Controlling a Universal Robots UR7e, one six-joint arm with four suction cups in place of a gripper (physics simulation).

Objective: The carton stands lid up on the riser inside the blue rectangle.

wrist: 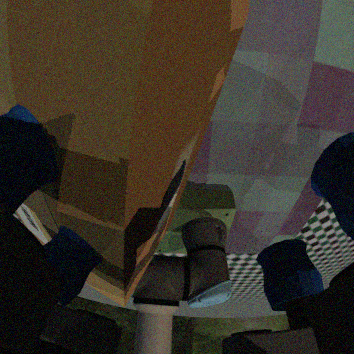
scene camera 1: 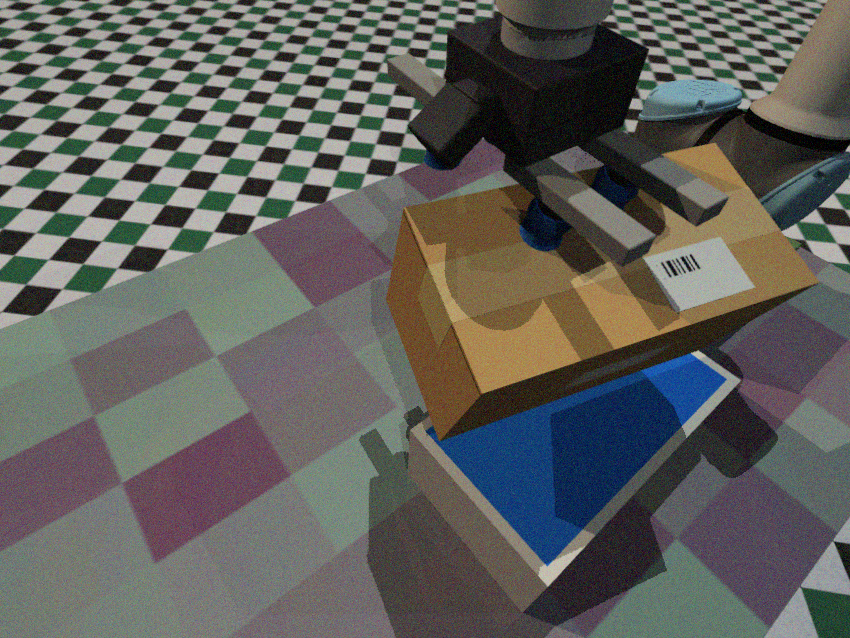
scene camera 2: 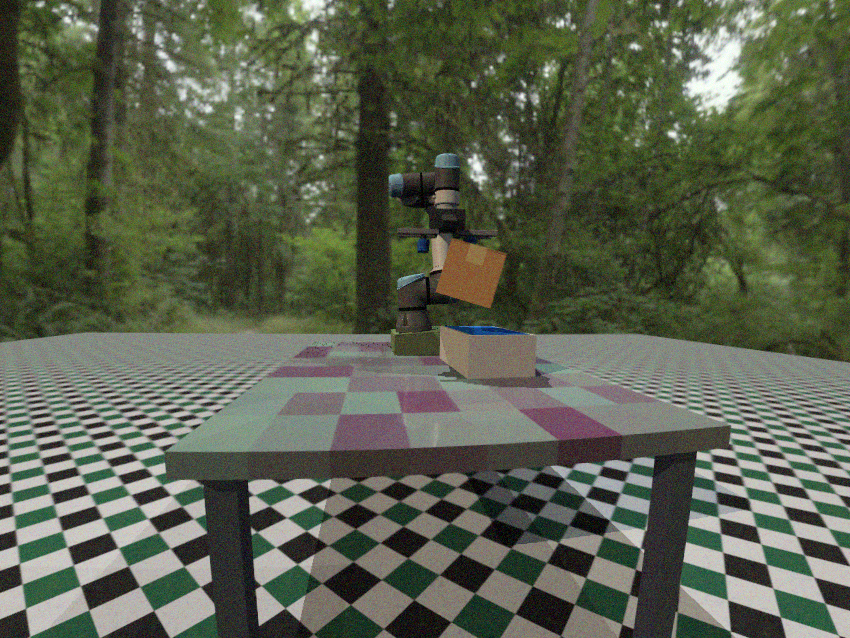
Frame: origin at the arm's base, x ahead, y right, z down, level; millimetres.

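Seen in the pictures: hand, tool point: (wrist: pixel 186 211) (scene camera 1: pixel 519 184) (scene camera 2: pixel 445 252); arm's base, link origin: (wrist: pixel 203 230) (scene camera 2: pixel 413 330).
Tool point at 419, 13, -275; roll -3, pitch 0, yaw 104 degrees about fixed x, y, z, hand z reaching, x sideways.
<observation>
Offsets run from my tool point to a thing's middle, as dx, dy, dz. Level surfaces: height alone.
The brown carton @[+1, -85, +74] (scene camera 1: pixel 583 302) (scene camera 2: pixel 473 274) (wrist: pixel 100 75) hangs tilted in the air, its upper face bearing a white barcode label and a tape strip. My suction gripper (scene camera 1: pixel 578 206) (scene camera 2: pixel 446 232) (wrist: pixel 184 220) is above it, with two blue cups against the upper face near one long edge. The other cups hang free beside it. The pale riser @[-21, -136, +301] (scene camera 1: pixel 473 508) (scene camera 2: pixel 504 358) stands on the table below, apart from the carton. The blue rectangle @[-21, -136, +241] (scene camera 1: pixel 494 473) (scene camera 2: pixel 484 331) covers its top inside a pale rim; the carton hides its far part in scene camera 1.
The patchwork table @[dz +361] (scene camera 1: pixel 178 473) (scene camera 2: pixel 370 402) (wrist: pixel 255 150) carries the riser and the green block (scene camera 2: pixel 414 342) under the arm's base. The arm's lower joints (scene camera 2: pixel 413 302) (wrist: pixel 205 260) stand behind the carton in scene camera 2. A checkered floor surrounds the table.
</observation>
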